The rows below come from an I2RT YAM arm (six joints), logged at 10 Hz.
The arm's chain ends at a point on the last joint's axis. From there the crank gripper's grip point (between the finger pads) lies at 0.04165 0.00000 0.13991 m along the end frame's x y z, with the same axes.
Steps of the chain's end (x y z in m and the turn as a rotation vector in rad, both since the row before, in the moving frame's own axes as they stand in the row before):
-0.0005, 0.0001, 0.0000, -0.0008, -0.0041, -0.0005
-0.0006, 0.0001, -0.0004, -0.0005, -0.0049, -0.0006
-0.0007, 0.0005, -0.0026, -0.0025, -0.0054, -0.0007
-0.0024, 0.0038, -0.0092, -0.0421, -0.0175, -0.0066
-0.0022, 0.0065, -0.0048, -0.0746, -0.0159, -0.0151
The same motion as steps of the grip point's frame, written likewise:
-0.0011, 0.0002, 0.0002, -0.0008, -0.0041, -0.0005
-0.0013, 0.0001, -0.0002, -0.0005, -0.0049, -0.0006
-0.0015, 0.0008, -0.0024, -0.0025, -0.0054, -0.0007
-0.0048, 0.0094, -0.0086, -0.0421, -0.0175, -0.0066
-0.0044, 0.0163, -0.0045, -0.0746, -0.0159, -0.0151

